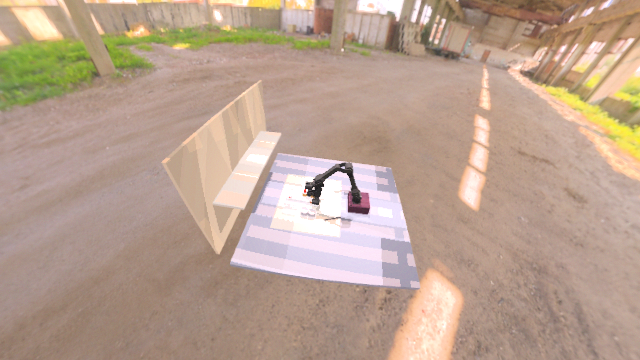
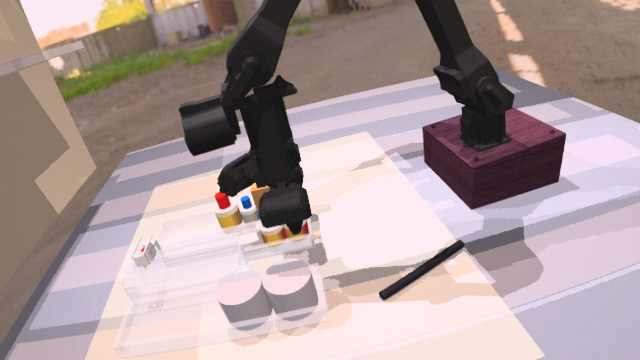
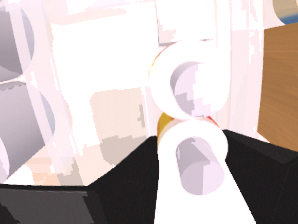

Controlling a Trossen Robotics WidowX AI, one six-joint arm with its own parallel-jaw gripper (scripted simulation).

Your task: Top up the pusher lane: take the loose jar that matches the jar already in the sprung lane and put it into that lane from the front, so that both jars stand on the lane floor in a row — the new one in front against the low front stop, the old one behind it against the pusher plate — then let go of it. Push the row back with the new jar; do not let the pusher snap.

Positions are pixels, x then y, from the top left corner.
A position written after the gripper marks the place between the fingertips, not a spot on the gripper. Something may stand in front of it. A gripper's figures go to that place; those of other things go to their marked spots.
The gripper (image 2: 295, 225): 0.54 m from the lens. A black rod (image 2: 389, 291) is 0.45 m from the lens. A white pusher plate (image 2: 149, 253) is 0.54 m from the lens. The marked spots on the black rod and the white pusher plate are 0.33 m apart.
